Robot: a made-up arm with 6 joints. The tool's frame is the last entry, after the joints. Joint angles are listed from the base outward.
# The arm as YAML. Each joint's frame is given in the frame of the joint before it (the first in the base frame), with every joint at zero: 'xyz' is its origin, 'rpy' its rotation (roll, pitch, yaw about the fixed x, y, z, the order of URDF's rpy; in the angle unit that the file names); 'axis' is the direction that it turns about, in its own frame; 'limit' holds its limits. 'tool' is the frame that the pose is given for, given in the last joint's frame.
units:
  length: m
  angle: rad
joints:
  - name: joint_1
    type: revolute
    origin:
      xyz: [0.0, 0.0, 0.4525]
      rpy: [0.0, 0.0, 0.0]
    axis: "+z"
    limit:
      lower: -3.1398
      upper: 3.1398
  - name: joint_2
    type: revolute
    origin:
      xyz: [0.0, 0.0, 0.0]
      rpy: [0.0, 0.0, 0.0]
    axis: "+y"
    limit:
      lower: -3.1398
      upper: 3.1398
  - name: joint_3
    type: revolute
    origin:
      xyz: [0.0, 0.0, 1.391]
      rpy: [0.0, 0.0, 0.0]
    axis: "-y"
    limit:
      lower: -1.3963
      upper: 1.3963
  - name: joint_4
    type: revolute
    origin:
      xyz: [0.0, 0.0, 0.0]
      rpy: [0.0, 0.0, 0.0]
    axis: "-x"
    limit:
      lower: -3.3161
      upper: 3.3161
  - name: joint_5
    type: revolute
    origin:
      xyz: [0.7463, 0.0, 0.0]
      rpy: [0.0, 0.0, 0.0]
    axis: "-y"
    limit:
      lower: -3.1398
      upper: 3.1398
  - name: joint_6
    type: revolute
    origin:
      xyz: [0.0, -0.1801, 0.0]
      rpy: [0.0, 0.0, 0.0]
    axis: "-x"
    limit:
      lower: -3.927
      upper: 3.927
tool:
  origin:
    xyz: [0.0, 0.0, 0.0]
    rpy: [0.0, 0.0, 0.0]
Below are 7 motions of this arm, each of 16 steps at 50 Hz.
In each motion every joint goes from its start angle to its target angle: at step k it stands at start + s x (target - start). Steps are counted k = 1, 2, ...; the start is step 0. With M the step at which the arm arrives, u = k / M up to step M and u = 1 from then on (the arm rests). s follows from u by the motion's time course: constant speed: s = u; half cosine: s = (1 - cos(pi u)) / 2; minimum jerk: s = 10 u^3 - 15 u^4 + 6 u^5.
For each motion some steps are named. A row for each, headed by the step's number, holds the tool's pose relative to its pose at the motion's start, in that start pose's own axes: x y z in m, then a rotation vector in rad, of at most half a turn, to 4 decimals.
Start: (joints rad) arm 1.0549 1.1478 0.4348 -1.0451 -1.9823 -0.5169
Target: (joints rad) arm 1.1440 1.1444 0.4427 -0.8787 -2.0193 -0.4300
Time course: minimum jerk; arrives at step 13
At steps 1, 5, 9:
1: 0.0003 0.0004 0.0000 -0.0001 -0.0001 -0.0010
5: 0.0255 0.0290 -0.0028 -0.0108 -0.0089 -0.0695
9: 0.0742 0.0820 -0.0089 -0.0304 -0.0221 -0.1972

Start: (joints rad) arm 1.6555 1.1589 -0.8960 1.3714 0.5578 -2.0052
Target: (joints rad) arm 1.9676 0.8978 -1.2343 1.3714 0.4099 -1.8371
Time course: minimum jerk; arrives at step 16
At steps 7, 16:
7: -0.0162 0.0386 -0.1930 -0.1464 0.0165 -0.1362
16: -0.0444 0.0295 -0.4962 -0.3859 0.0475 -0.3541

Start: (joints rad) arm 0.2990 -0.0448 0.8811 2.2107 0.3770 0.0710
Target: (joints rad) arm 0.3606 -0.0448 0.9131 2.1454 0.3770 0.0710
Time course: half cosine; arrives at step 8
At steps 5, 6, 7, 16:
5: -0.0100 -0.0216 -0.0101 0.0619 -0.0035 -0.0600
6: -0.0125 -0.0264 -0.0126 0.0765 -0.0045 -0.0740
7: -0.0142 -0.0296 -0.0142 0.0863 -0.0051 -0.0834
16: -0.0148 -0.0307 -0.0148 0.0897 -0.0054 -0.0866

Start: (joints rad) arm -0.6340 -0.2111 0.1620 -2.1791 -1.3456 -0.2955
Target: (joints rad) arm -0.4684 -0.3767 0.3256 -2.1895 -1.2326 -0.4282
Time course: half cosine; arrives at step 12
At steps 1, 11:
1: 0.0031 0.0020 -0.0049 -0.0005 0.0038 0.0008
11: 0.1192 0.1205 -0.3175 -0.0198 0.2272 0.0640

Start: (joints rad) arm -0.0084 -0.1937 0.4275 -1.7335 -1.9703 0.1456
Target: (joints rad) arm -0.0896 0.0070 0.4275 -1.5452 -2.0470 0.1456
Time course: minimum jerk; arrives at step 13
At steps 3, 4, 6, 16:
3: -0.0161 -0.0235 0.0098 0.0223 0.0001 -0.0121
4: -0.0333 -0.0483 0.0196 0.0461 0.0003 -0.0246
6: -0.0838 -0.1198 0.0437 0.1150 0.0019 -0.0584
16: -0.2027 -0.2812 0.0780 0.2739 0.0098 -0.1234

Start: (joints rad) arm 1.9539 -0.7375 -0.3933 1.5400 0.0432 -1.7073
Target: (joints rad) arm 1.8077 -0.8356 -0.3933 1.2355 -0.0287 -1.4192
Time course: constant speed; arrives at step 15
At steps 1, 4, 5, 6, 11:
1: -0.0097 -0.0001 0.0013 -0.0025 -0.0093 -0.0126
4: -0.0389 0.0007 0.0042 -0.0102 -0.0361 -0.0504
5: -0.0487 0.0013 0.0049 -0.0129 -0.0447 -0.0630
6: -0.0585 0.0021 0.0054 -0.0155 -0.0531 -0.0756
11: -0.1076 0.0085 0.0055 -0.0289 -0.0927 -0.1380

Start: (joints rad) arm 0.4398 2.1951 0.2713 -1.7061 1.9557 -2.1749
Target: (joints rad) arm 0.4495 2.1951 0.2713 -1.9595 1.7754 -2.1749
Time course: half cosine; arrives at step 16
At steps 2, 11, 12, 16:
2: -0.0018 0.0006 -0.0004 -0.0034 -0.0109 -0.0006
11: -0.0376 0.0111 -0.0105 -0.0583 -0.2269 -0.0102
12: -0.0412 0.0119 -0.0118 -0.0626 -0.2494 -0.0108
16: -0.0482 0.0135 -0.0144 -0.0702 -0.2929 -0.0119

